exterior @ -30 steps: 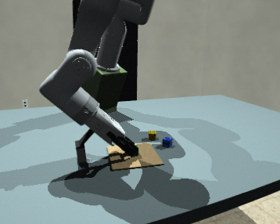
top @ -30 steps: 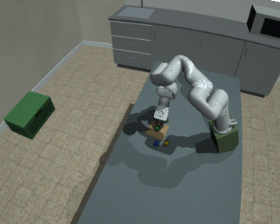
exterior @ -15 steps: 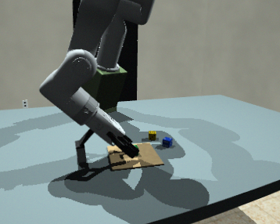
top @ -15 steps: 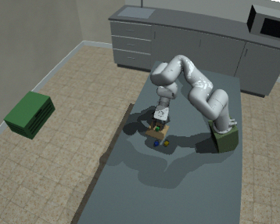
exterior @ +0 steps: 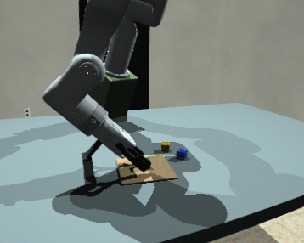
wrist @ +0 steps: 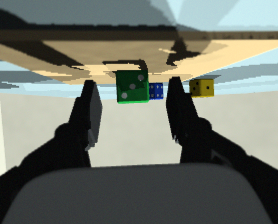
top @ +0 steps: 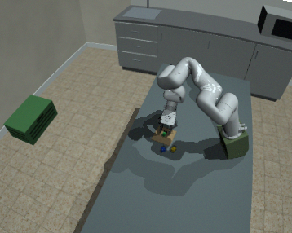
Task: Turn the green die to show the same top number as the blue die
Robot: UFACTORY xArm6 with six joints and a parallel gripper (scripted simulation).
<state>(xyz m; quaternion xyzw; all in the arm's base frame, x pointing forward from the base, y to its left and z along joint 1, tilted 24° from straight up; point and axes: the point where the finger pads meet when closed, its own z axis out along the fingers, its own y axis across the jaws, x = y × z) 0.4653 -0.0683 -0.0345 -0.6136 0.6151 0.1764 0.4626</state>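
Now: the green die 20 mm to the left of my hand and 20 mm below it. Round my hand: yellow die: 130 mm to the left, 80 mm behind, 20 mm below; then tan mat: 30 mm below, 20 mm to the left; then blue die: 140 mm to the left, 20 mm below, 10 mm behind.
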